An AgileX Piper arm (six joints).
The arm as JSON. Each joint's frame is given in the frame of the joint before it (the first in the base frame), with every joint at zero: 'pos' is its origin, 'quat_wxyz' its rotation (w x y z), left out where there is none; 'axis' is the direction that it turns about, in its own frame. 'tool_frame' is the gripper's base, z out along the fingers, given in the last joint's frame.
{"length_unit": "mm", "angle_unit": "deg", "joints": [
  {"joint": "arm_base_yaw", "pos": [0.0, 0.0, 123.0], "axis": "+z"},
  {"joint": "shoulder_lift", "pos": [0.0, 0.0, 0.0], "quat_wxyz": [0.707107, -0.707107, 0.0, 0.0], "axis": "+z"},
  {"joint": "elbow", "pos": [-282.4, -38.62, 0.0], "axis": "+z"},
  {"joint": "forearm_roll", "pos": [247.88, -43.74, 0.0], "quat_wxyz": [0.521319, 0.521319, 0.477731, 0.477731], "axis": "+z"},
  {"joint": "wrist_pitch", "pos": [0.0, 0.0, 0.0], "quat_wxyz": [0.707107, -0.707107, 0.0, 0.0], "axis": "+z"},
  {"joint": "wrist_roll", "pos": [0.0, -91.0, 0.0], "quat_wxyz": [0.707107, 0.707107, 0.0, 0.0], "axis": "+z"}
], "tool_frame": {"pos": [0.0, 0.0, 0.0]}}
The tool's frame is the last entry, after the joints.
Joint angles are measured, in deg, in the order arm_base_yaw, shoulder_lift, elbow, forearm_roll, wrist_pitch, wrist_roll. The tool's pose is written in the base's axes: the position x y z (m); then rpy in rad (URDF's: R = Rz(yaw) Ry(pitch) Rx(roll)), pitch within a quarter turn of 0, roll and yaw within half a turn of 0. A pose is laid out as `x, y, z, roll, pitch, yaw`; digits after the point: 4 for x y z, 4 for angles.
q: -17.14 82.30 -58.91 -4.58 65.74 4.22
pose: 0.2414, -0.0814, 0.2595, -3.0730, 0.1065, 2.8016
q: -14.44 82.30 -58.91 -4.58 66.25 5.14
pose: 0.2442, -0.0698, 0.2594, -3.0740, 0.0987, 2.8320
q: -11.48 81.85 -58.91 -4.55 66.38 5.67
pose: 0.2462, -0.0568, 0.2614, -3.0757, 0.1049, 2.8740
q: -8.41 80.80 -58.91 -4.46 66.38 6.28
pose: 0.2464, -0.0430, 0.2660, -3.0798, 0.1237, 2.9160
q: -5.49 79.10 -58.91 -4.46 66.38 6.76
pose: 0.2439, -0.0300, 0.2733, -3.0835, 0.1538, 2.9582
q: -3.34 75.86 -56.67 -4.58 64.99 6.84
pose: 0.2333, -0.0202, 0.2770, -3.0858, 0.1955, 2.9963
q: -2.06 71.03 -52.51 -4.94 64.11 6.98
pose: 0.2128, -0.0147, 0.2768, -3.0828, 0.2230, 3.0197
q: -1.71 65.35 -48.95 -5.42 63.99 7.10
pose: 0.1902, -0.0134, 0.2800, -3.0784, 0.2628, 3.0268
